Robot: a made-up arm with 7 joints. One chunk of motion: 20 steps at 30 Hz.
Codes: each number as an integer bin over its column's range. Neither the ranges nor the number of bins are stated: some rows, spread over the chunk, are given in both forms.
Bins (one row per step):
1: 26 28 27 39 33 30
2: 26 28 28 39 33 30
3: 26 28 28 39 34 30
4: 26 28 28 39 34 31
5: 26 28 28 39 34 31
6: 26 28 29 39 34 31
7: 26 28 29 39 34 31
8: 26 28 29 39 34 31
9: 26 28 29 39 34 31
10: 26 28 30 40 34 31
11: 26 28 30 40 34 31
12: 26 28 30 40 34 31
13: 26 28 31 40 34 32
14: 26 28 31 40 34 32
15: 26 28 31 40 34 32
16: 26 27 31 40 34 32
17: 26 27 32 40 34 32
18: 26 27 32 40 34 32
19: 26 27 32 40 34 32
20: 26 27 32 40 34 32
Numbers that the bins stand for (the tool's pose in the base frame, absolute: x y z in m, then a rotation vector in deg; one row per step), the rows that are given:
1: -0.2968 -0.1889 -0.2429 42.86 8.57 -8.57
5: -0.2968 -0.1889 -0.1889 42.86 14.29 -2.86
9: -0.2968 -0.1889 -0.1349 42.86 14.29 -2.86
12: -0.2968 -0.1889 -0.0810 48.57 14.29 -2.86
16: -0.2968 -0.2429 -0.0270 48.57 14.29 2.86
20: -0.2968 -0.2429 0.0270 48.57 14.29 2.86
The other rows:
2: -0.2968 -0.1889 -0.1889 42.86 8.57 -8.57
3: -0.2968 -0.1889 -0.1889 42.86 14.29 -8.57
4: -0.2968 -0.1889 -0.1889 42.86 14.29 -2.86
6: -0.2968 -0.1889 -0.1349 42.86 14.29 -2.86
7: -0.2968 -0.1889 -0.1349 42.86 14.29 -2.86
8: -0.2968 -0.1889 -0.1349 42.86 14.29 -2.86
10: -0.2968 -0.1889 -0.0810 48.57 14.29 -2.86
11: -0.2968 -0.1889 -0.0810 48.57 14.29 -2.86
13: -0.2968 -0.1889 -0.0270 48.57 14.29 2.86
14: -0.2968 -0.1889 -0.0270 48.57 14.29 2.86
15: -0.2968 -0.1889 -0.0270 48.57 14.29 2.86
17: -0.2968 -0.2429 0.0270 48.57 14.29 2.86
18: -0.2968 -0.2429 0.0270 48.57 14.29 2.86
19: -0.2968 -0.2429 0.0270 48.57 14.29 2.86

